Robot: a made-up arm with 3 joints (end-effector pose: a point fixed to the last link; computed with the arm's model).
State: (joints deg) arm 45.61 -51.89 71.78
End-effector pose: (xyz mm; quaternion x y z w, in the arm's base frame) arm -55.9 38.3 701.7 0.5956 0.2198 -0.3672 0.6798
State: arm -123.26 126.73 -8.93
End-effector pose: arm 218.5 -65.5 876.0 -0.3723 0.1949 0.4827 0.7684
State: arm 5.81 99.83 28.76
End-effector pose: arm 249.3 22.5 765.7 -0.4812 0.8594 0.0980 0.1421
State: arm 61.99 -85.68 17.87
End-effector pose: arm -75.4 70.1 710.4 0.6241 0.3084 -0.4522 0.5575
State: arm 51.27 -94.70 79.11
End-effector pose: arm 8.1 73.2 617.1 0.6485 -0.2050 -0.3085 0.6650
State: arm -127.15 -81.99 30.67
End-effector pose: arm -70.5 -36.3 815.5 -0.5589 -0.4219 -0.2740 0.6592
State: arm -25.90 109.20 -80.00
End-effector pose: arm 146.2 189.1 803.1 -0.9656 0.1901 -0.1630 0.0701
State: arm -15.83 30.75 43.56
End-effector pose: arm 87.9 -103.5 738.8 0.2272 0.9231 0.1213 0.2857
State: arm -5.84 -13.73 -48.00
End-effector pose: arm 129.7 -103.9 771.4 0.0914 -0.9886 0.0360 0.1141
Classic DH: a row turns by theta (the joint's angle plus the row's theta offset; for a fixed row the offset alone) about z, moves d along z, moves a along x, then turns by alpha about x. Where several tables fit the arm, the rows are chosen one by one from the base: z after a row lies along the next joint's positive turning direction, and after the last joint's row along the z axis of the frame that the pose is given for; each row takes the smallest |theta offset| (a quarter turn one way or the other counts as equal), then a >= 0, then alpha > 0; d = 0 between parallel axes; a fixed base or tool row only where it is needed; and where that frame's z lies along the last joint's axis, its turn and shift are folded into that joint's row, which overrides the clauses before.
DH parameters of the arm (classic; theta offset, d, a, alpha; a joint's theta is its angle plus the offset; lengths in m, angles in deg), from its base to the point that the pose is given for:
base (fixed): 90 0.76 0.02 -90
joint 1: 5.61 -0.0876 0.0349 92.54
joint 2: -86.11 0.0693 -0.0009 143.97
joint 3: 29.75 0.3147 0.0379 30.05
tool (fixed): 175.1 -0.2102 0 0

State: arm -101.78 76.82 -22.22
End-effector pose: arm 256.6 -2.0 788.4 -0.3934 0.5178 0.5694 0.5029
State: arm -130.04 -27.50 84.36
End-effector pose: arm -45.8 42.4 793.0 -0.7410 -0.3403 -0.3080 0.4902
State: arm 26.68 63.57 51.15
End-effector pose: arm 161.9 -72.2 807.0 -0.0901 0.9459 -0.1178 0.2885
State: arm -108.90 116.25 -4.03
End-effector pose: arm 240.3 -25.0 860.9 -0.4075 0.3104 0.5412 0.6669
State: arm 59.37 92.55 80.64
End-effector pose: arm 175.1 -47.6 804.0 -0.1668 0.9210 -0.2308 0.2657
